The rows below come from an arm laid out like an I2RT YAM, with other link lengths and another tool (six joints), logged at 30 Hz.
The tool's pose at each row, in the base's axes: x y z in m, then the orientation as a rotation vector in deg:
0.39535, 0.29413, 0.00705, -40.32, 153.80, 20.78
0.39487, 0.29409, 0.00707, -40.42, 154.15, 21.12
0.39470, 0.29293, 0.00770, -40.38, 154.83, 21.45
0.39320, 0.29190, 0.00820, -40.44, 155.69, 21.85
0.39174, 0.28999, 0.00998, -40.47, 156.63, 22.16
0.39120, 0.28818, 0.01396, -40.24, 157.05, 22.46
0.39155, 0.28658, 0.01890, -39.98, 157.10, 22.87
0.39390, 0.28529, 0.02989, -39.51, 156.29, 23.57
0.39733, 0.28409, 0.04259, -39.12, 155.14, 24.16
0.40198, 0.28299, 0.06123, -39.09, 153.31, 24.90
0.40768, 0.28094, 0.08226, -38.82, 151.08, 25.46
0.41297, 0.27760, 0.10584, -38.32, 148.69, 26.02
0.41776, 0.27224, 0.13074, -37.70, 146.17, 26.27
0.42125, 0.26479, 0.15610, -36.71, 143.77, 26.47
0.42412, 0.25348, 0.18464, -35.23, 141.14, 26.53
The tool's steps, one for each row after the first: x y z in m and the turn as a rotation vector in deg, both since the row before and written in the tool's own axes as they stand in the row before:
0.00040, 0.00022, -0.00016, -0.30, 0.33, 0.08
0.00039, -0.00079, -0.00100, -0.30, 0.60, 0.26
0.00149, -0.00002, -0.00116, -0.39, 0.79, 0.26
0.00139, -0.00056, -0.00259, -0.33, 0.86, 0.29
-0.00014, -0.00052, -0.00437, -0.22, 0.30, 0.30
-0.00128, -0.00059, -0.00501, -0.25, -0.05, 0.22
-0.00513, -0.00013, -0.01008, -0.32, -0.93, 0.14
-0.00684, -0.00018, -0.01130, -0.22, -1.21, -0.02
-0.01033, 0.00055, -0.01622, -0.33, -1.74, -0.42
-0.01226, -0.00027, -0.01813, -0.13, -2.17, -0.42
-0.01320, -0.00066, -0.02050, -0.09, -2.39, -0.32
-0.01350, -0.00186, -0.02205, 0.15, -2.54, -0.34
-0.01291, -0.00296, -0.02314, 0.25, -2.54, -0.07
-0.01383, -0.00534, -0.02703, 0.47, -2.90, 0.16

